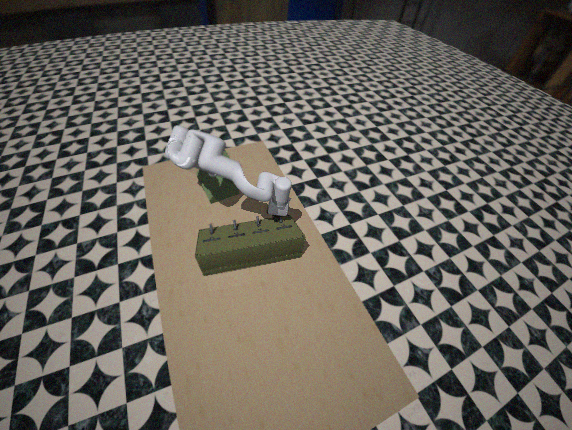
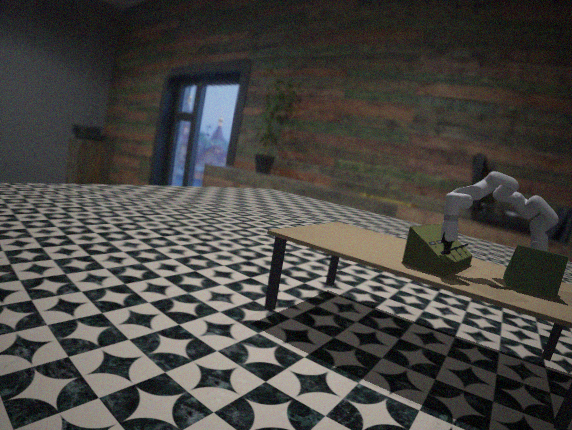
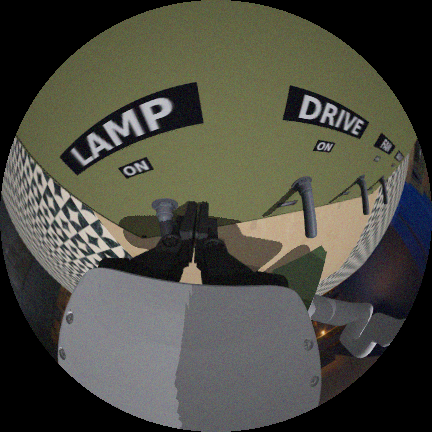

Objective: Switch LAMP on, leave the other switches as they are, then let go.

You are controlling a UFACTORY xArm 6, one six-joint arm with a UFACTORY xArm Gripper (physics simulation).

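Seen in the pictures: gripper, fingertip midpoint: (image 1: 275, 220) (image 2: 446, 254) (image 3: 197, 216); arm's base at its link origin: (image 2: 537, 263) (image 3: 306, 304).
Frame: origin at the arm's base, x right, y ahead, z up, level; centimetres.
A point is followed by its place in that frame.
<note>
The green switch box (image 1: 250, 247) {x 10.4, y 63.4, z 4.9 cm} (image 2: 422, 252) {x -17.2, y 62.7, z -5.4 cm} (image 3: 240, 170) {x -7.0, y 53.0, z -3.1 cm} has a sloped panel with a row of grey levers. The LAMP label (image 3: 122, 131) {x -10.7, y 58.5, z -0.8 cm} and its ON mark (image 3: 135, 168) {x -11.9, y 56.7, z -2.0 cm} lie above the LAMP lever (image 3: 165, 210) {x -12.9, y 52.9, z -3.3 cm}, which points away from ON; its lower end is partly hidden by my gripper. My gripper (image 1: 280, 218) {x -11.7, y 50.5, z -4.4 cm} (image 2: 446, 248) {x -11.7, y 50.5, z -4.4 cm} (image 3: 197, 216) {x -11.7, y 50.5, z -4.4 cm} is shut and empty, close beside the LAMP lever on the DRIVE side; I cannot tell whether they touch. The DRIVE lever (image 3: 309, 212) {x -2.8, y 47.5, z -2.1 cm} points away from its ON mark (image 3: 324, 146) {x -0.6, y 52.7, z -2.0 cm}.
The FAN lever (image 3: 365, 197) {x 8.4, y 43.5, z -2.1 cm} and another lever (image 3: 384, 191) {x 19.6, y 39.4, z -2.3 cm} stand farther along the row, pointing the same way as DRIVE. A dark green block (image 1: 216, 190) {x 6.0, y 13.3, z -5.5 cm} (image 2: 535, 272) {x -8.3, y 2.5, z -3.7 cm} (image 3: 307, 275) {x 1.8, y 14.3, z -6.9 cm} stands near the arm's base on the tan table (image 1: 275, 340) {x 19.4, y 99.1, z -14.0 cm} (image 2: 340, 240) {x 4.2, y 111.9, z -14.0 cm}.
</note>
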